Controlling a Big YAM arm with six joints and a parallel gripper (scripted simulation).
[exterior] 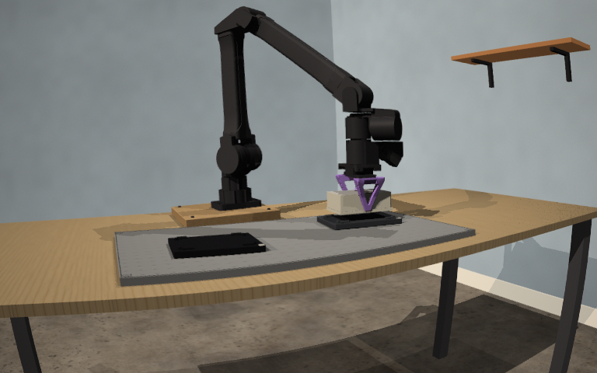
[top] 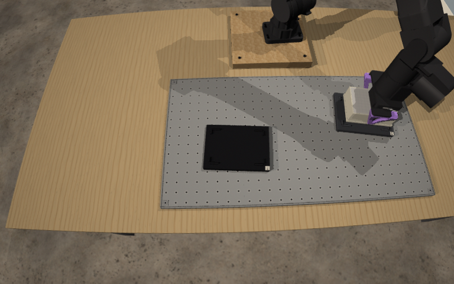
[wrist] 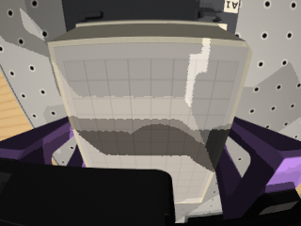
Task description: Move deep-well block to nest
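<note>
My hand is 30 mm above the black plate nest N2. From my hand the other things lie so: cream 96-well deep-well block (10 mm above); then black nest N1 (360 mm to the right, 70 mm ahead, 30 mm below).
</note>
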